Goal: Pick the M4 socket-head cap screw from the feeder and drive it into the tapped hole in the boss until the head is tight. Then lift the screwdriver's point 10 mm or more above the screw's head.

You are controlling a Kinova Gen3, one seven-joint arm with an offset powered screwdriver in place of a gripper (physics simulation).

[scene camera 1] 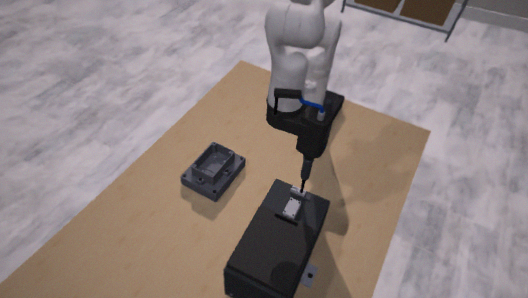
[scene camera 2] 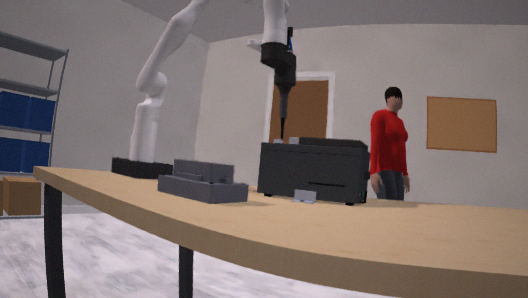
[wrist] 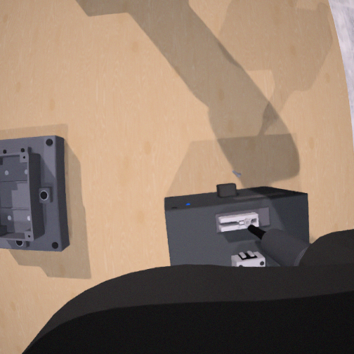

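Note:
My screwdriver (scene camera 1: 302,191) (scene camera 2: 282,138) (wrist: 251,228) points down at the black feeder (scene camera 1: 265,245) (scene camera 2: 300,167) (wrist: 192,237), its thin black bit at the light metal pick-up nest (wrist: 227,225). In the wrist view a small round screw head (wrist: 246,221) shows in the nest's slot, beside the bit's tip. The tip looks bare; whether it touches the screw I cannot tell. The grey housing (scene camera 1: 199,188) (scene camera 2: 202,190) (wrist: 58,205) stands apart from the feeder, with small round bosses on its base. One boss (wrist: 44,195) shows a dark hole; which hole is tapped I cannot tell.
A pale bracket (scene camera 1: 308,276) (scene camera 2: 304,196) is at the feeder's side. A light block (scene camera 1: 292,207) (wrist: 248,259) sits on the feeder near the nest. A small blue-grey piece (wrist: 236,173) lies beyond the feeder. A person in red (scene camera 2: 389,142) stands behind the table (scene camera 2: 225,220).

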